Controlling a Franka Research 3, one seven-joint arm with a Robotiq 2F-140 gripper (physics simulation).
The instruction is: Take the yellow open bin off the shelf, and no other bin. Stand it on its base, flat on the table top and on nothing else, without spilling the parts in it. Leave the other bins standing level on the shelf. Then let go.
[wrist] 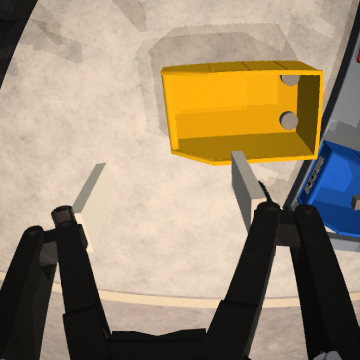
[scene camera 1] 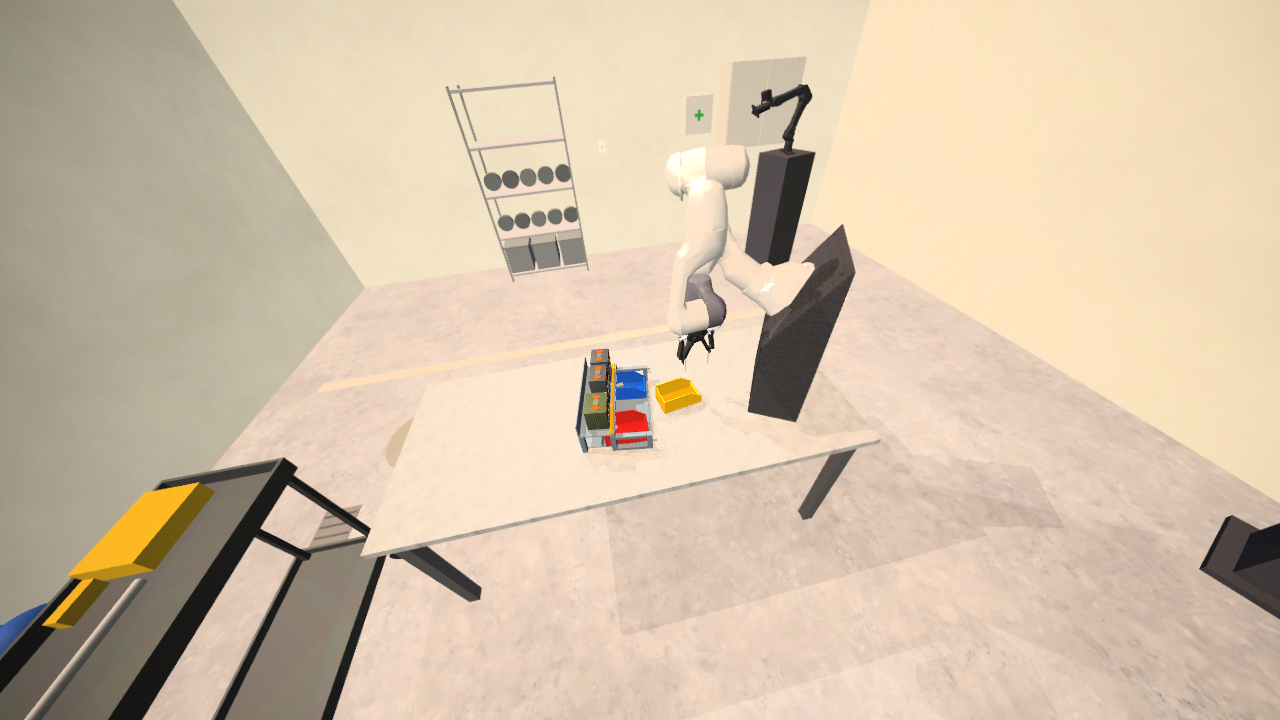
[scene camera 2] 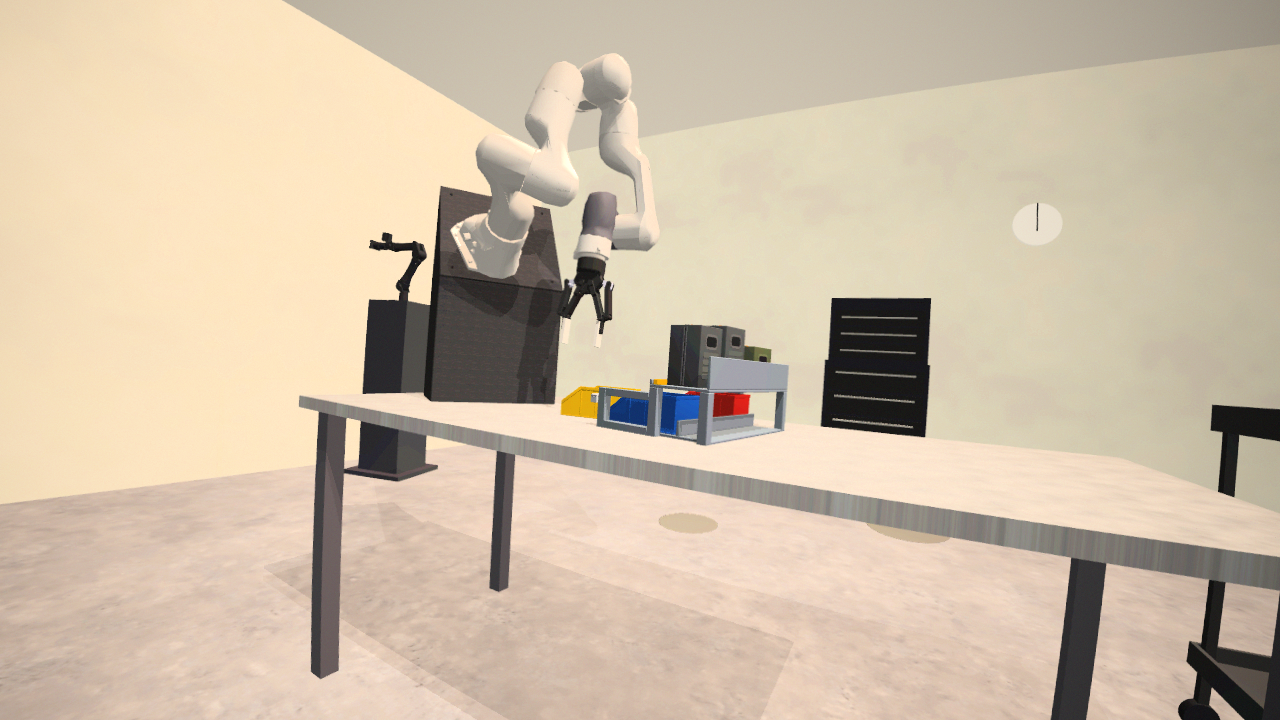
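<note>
The yellow open bin (scene camera 1: 677, 394) (scene camera 2: 580, 402) (wrist: 240, 110) stands upright beside the shelf (scene camera 1: 582, 411) (scene camera 2: 750, 376), and looks flat on the table top (scene camera 1: 501, 465) (scene camera 2: 939, 465). Two round grey parts show inside it in the wrist view, near its shelf-side end. That end is close to the shelf; whether they touch is hard to tell. My gripper (scene camera 1: 696, 362) (scene camera 2: 581, 340) (wrist: 169, 173) is open and empty, above the table and the bin. The blue bin (scene camera 1: 631, 385) (scene camera 2: 680, 411) (wrist: 332, 195) and the red bin (scene camera 1: 631, 420) (scene camera 2: 732, 403) are in the shelf and look level.
Grey boxes (scene camera 1: 597, 377) (scene camera 2: 695, 353) and a green box (scene camera 1: 596, 410) (scene camera 2: 757, 354) stand on top of the shelf. The dark slanted arm mount (scene camera 1: 796, 349) (scene camera 2: 492, 340) rises on the other side of the yellow bin. A black cart (scene camera 1: 223, 501) stands past the table's far end.
</note>
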